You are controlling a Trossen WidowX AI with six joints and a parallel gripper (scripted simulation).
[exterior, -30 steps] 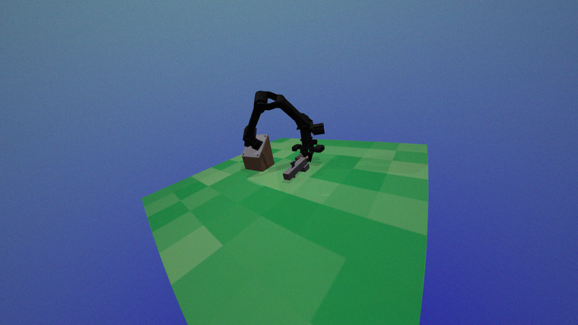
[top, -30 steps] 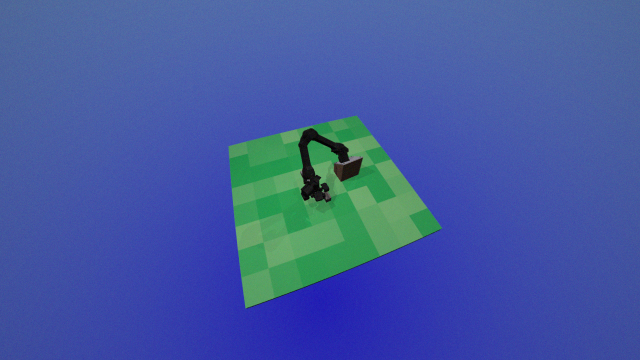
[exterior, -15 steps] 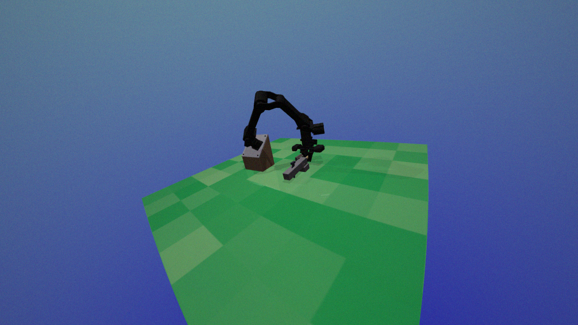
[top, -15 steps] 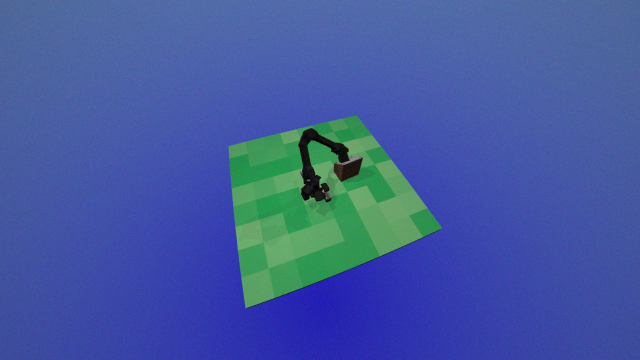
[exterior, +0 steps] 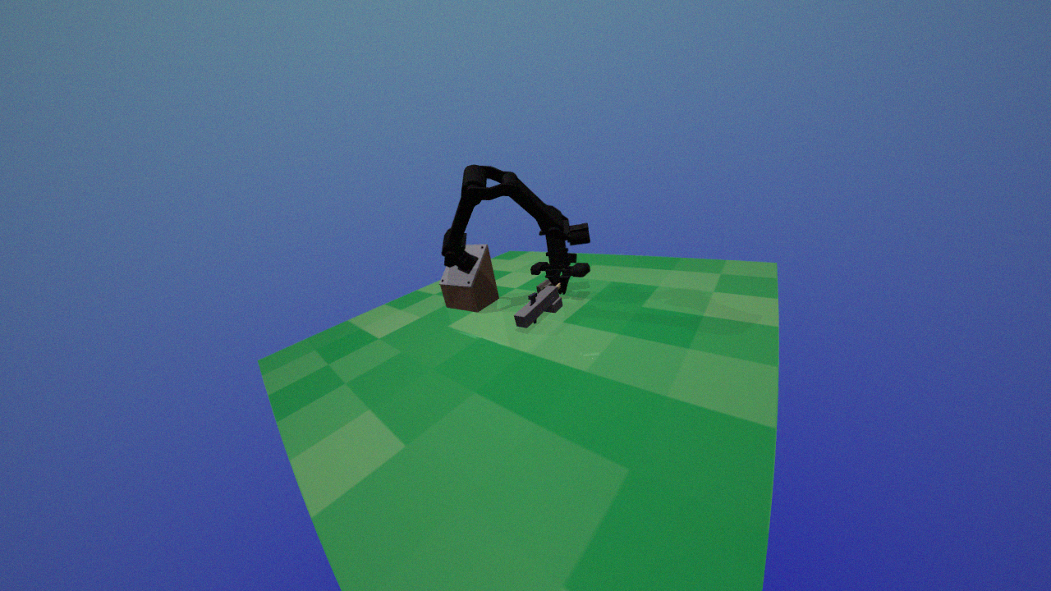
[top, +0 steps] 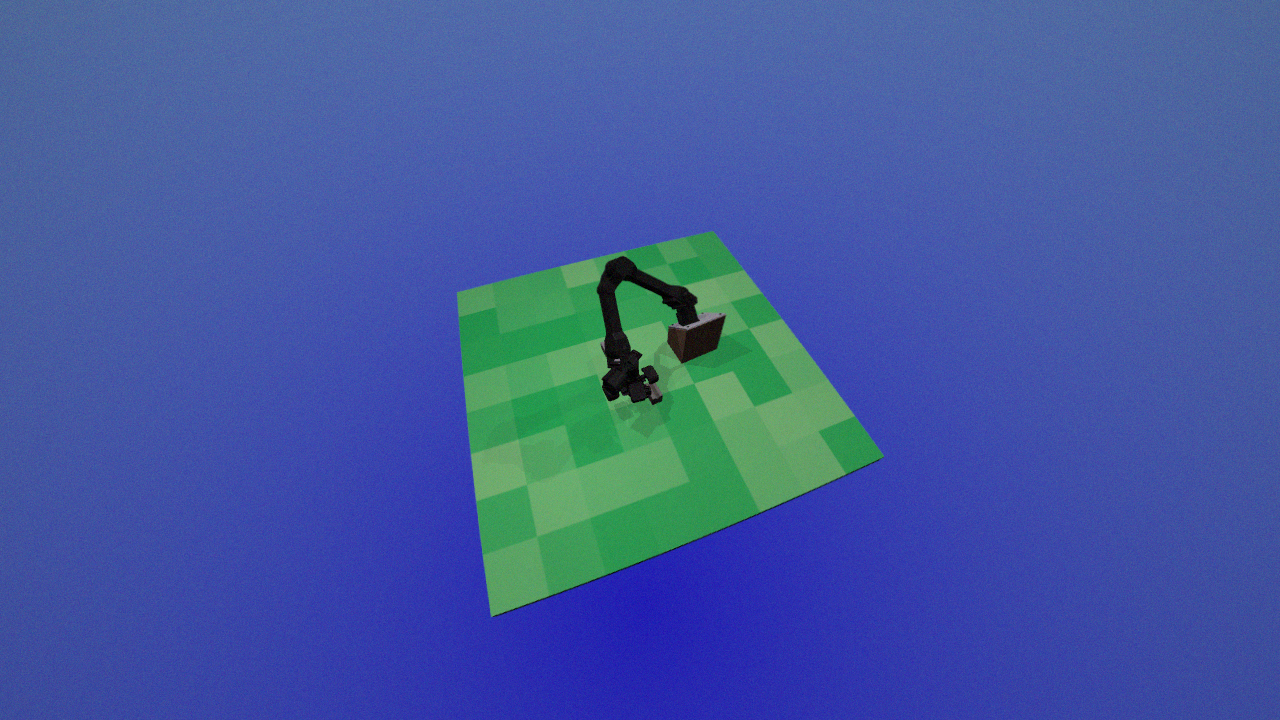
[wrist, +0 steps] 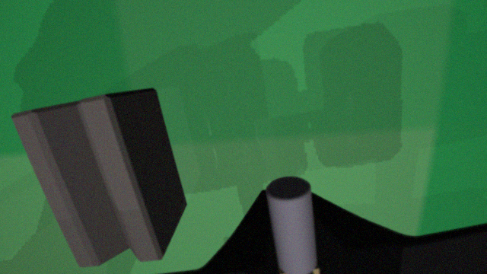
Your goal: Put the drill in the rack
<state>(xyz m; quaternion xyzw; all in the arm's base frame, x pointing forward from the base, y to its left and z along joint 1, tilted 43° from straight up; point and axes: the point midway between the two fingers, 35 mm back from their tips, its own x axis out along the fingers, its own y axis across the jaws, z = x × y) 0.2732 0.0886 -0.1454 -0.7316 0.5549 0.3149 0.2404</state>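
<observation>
Right now the drill is 1 cm ahead of my gripper tip, 4 cm to the right of it and 3 cm above it. Round my gripper tip: dark part: 3 cm ahead, 16 cm to the right, 3 cm above; then rack: 8 cm behind, 1 cm to the left.
</observation>
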